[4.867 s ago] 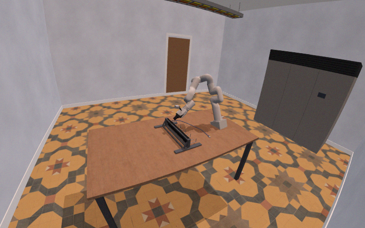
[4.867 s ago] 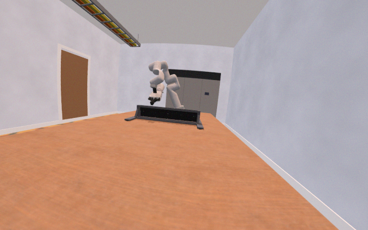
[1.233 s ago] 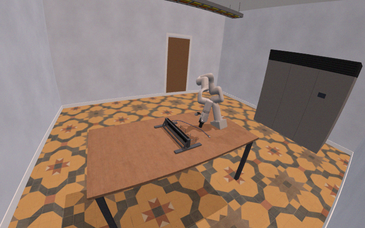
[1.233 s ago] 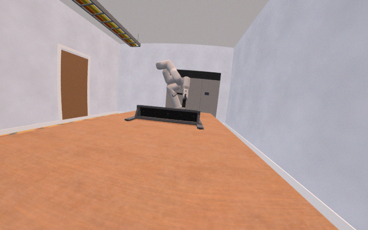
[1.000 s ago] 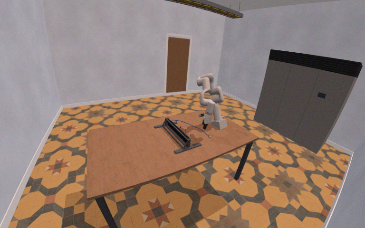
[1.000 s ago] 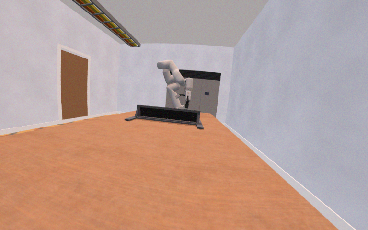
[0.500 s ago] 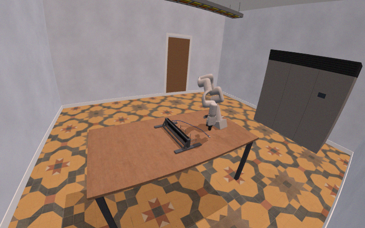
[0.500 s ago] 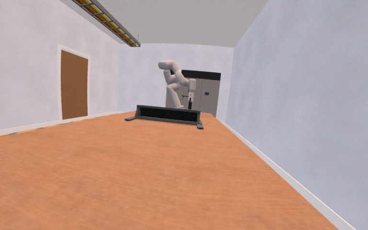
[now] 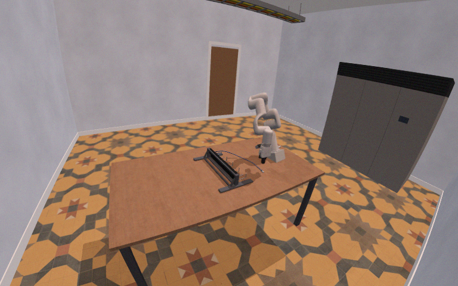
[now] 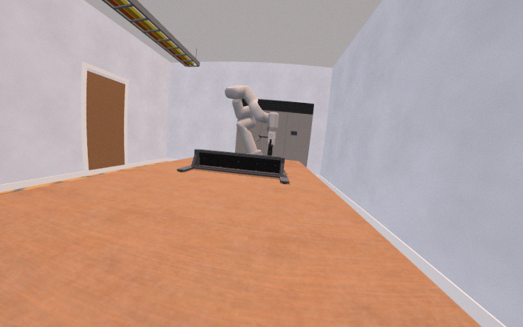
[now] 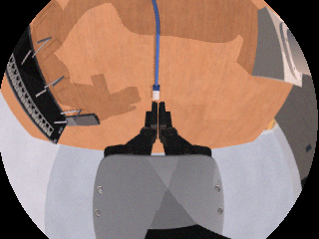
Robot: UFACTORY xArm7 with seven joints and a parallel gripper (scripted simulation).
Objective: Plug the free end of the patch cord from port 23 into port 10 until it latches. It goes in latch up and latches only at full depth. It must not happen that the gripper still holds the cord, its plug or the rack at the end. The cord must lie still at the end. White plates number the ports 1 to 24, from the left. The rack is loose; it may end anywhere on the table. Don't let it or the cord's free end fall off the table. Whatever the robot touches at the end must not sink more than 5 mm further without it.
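Right now my hand is 9 cm above the patch cord plug and 2 cm to the right of it.
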